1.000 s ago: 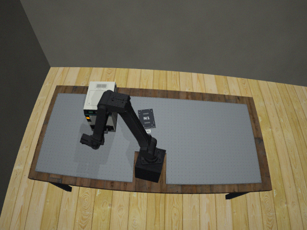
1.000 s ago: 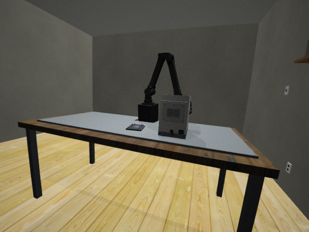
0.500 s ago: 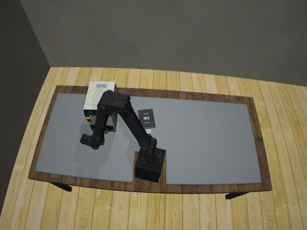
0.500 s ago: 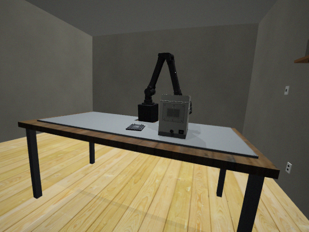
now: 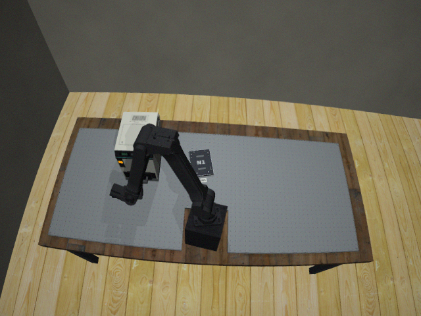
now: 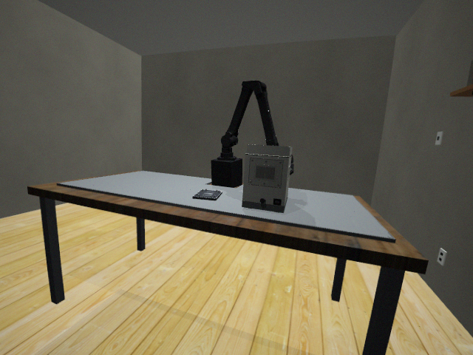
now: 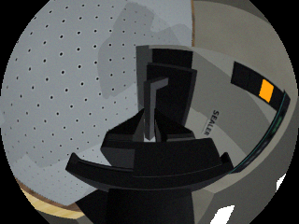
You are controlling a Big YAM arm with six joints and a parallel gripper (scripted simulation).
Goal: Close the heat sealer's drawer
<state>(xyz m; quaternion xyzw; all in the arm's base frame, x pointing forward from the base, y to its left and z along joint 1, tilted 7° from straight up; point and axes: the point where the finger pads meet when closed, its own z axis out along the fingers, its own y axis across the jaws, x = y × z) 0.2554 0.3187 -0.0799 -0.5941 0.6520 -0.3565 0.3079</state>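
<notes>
Now: hand 10 cm short of the sealer drawer, 2 cm to the left of it and 1 cm above it.
</notes>
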